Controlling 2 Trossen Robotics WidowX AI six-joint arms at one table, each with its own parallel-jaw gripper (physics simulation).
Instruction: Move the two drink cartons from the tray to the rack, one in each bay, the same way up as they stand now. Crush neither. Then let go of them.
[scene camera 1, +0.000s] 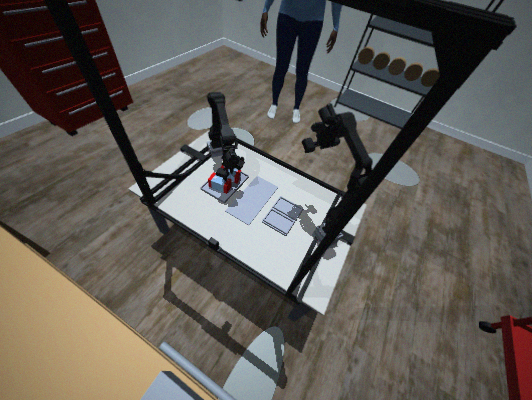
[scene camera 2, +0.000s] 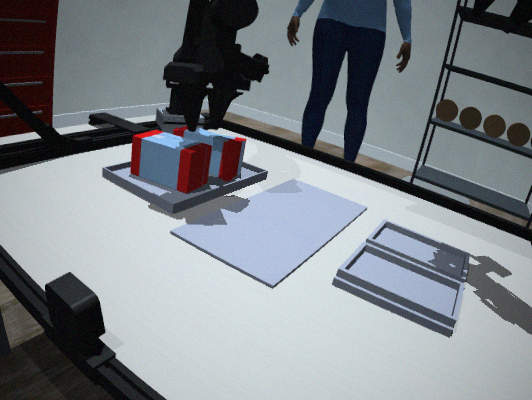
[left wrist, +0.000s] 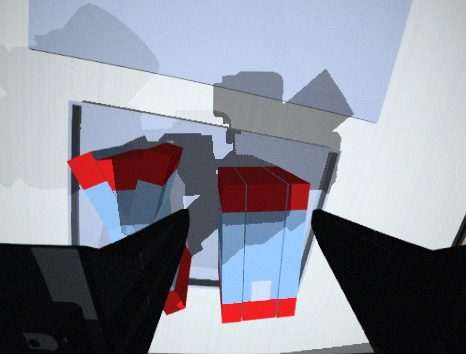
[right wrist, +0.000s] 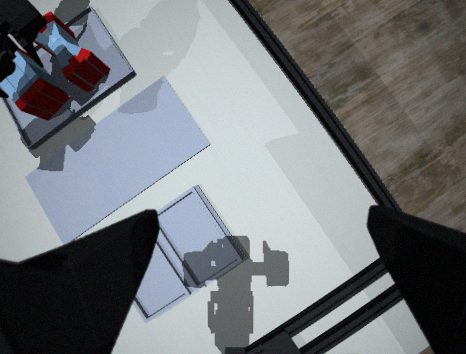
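Seen in the pictures: left gripper, between the fingertips: (scene camera 1: 228, 177) (scene camera 2: 203, 130) (left wrist: 250, 216) (right wrist: 24, 80); right gripper, between the fingertips: (scene camera 1: 312, 150) (scene camera 2: 490, 24) (right wrist: 262, 218); left arm's base, origin of its link: (scene camera 1: 216, 144) (scene camera 2: 180, 112).
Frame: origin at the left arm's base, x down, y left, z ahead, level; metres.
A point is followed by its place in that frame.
Two light-blue cartons with red ends rest on the grey tray (scene camera 1: 212, 195) @(z 0.362, x 0.047, y -0.153 m) (scene camera 2: 220, 192) @(z 0.376, x 0.049, y -0.014 m) (left wrist: 76, 150) @(z 0.263, x 0.047, y 0.083 m) (right wrist: 110, 91) @(z 0.330, x 0.051, y 0.058 m), long sides level. The near carton (scene camera 2: 160, 160) @(z 0.336, x 0.009, y -0.110 m) (left wrist: 262, 255) @(z 0.315, x -0.018, y -0.086 m) (right wrist: 42, 97) @(z 0.353, x -0.003, y -0.043 m) looks whole. The far carton (scene camera 2: 230, 160) @(z 0.328, x 0.010, y 0.015 m) (left wrist: 145, 170) @(z 0.312, x -0.019, y 0.019 m) (right wrist: 87, 72) @(z 0.308, x 0.011, y 0.035 m) looks narrow-waisted, partly hidden by a finger in the left wrist view. The rack (scene camera 1: 284, 213) @(z 0.638, x 0.039, y 0.180 m) (scene camera 2: 395, 304) @(z 0.700, x 0.046, y 0.083 m) (right wrist: 174, 260) @(z 0.649, x 0.046, y 0.180 m) has two empty bays. My left gripper (scene camera 2: 205, 126) @(z 0.338, x -0.044, y -0.044 m) (left wrist: 250, 216) @(z 0.338, x -0.044, y -0.044 m) is open and empty, just above the cartons; its fingers frame the near carton in the wrist view. My right gripper (right wrist: 262, 218) @(z 0.542, x -0.315, y 0.319 m) is open and empty, high above the table.
A flat blue-grey mat (scene camera 1: 255, 202) @(z 0.498, x 0.051, y 0.062 m) (scene camera 2: 280, 225) @(z 0.490, x 0.052, y 0.040 m) (left wrist: 225, 40) @(z 0.428, x 0.052, y 0.047 m) (right wrist: 125, 150) @(z 0.446, x 0.052, y 0.089 m) lies between tray and rack. Dark frame rails edge the table, and frame posts rise at its sides. A black block (scene camera 2: 75, 305) @(z 0.683, x 0.002, y -0.248 m) sits on the front rail. A person stands behind the table.
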